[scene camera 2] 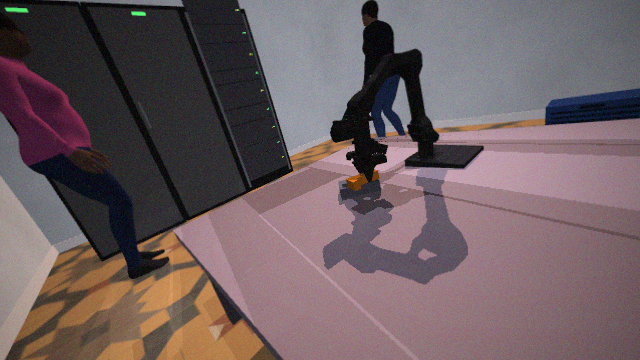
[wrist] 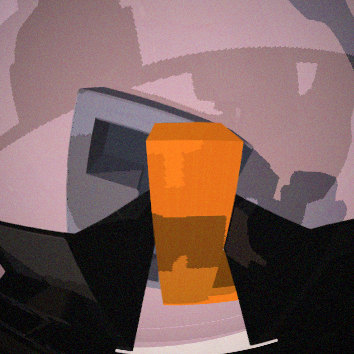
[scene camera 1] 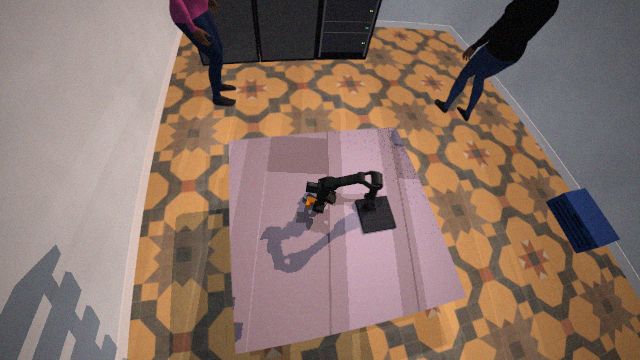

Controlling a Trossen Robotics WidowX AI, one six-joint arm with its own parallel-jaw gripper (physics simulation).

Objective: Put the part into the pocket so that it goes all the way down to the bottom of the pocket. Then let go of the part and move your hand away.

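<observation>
The orange part is a long block held between the fingers of my black gripper, which is shut on it. The grey block with the pocket stands on the table under the part. In the wrist view the part covers the right side of the grey block and is turned relative to it. The pocket's dark left end shows uncovered left of the part; the rest is hidden. In scene camera 2 the part shows above the grey block's rim; whether they touch is unclear.
The pink table top carries the arm's black base plate, right of the grey block. Beyond the table are dark cabinets, two standing people and a blue box.
</observation>
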